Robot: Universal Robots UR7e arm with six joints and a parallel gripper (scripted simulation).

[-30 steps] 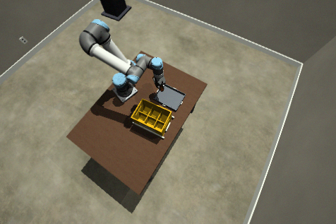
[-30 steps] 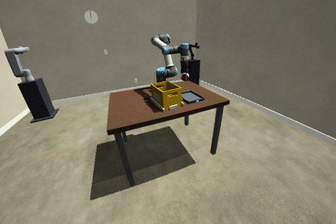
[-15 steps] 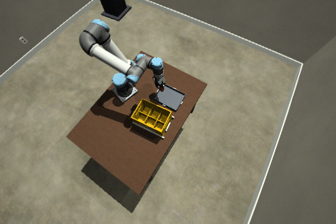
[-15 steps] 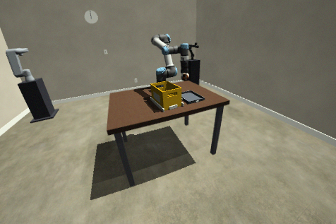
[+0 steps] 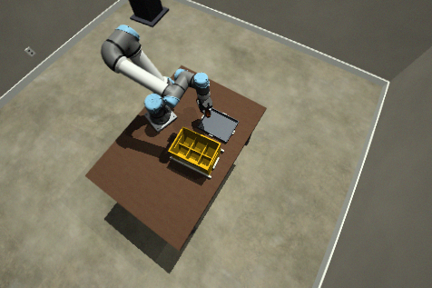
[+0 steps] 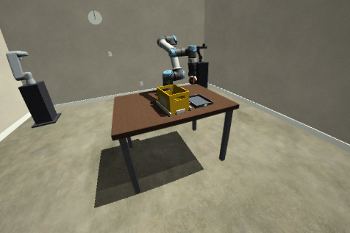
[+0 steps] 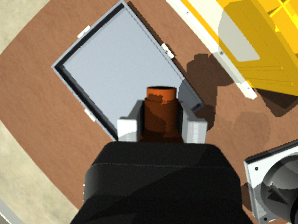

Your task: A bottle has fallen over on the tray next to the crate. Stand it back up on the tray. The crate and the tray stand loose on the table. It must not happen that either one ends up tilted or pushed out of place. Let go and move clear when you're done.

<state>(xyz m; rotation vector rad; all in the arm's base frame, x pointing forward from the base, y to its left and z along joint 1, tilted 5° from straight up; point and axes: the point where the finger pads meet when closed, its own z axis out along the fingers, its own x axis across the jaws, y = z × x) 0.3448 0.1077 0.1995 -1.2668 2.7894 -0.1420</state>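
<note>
Now: the brown bottle 40 mm behind my hand, 30 mm to the left of it and 10 mm below it. From my hand the other things lie so: yellow crate: 230 mm to the right, 120 mm below, 30 mm ahead; tray: 190 mm below, 50 mm ahead, 40 mm to the left.
</note>
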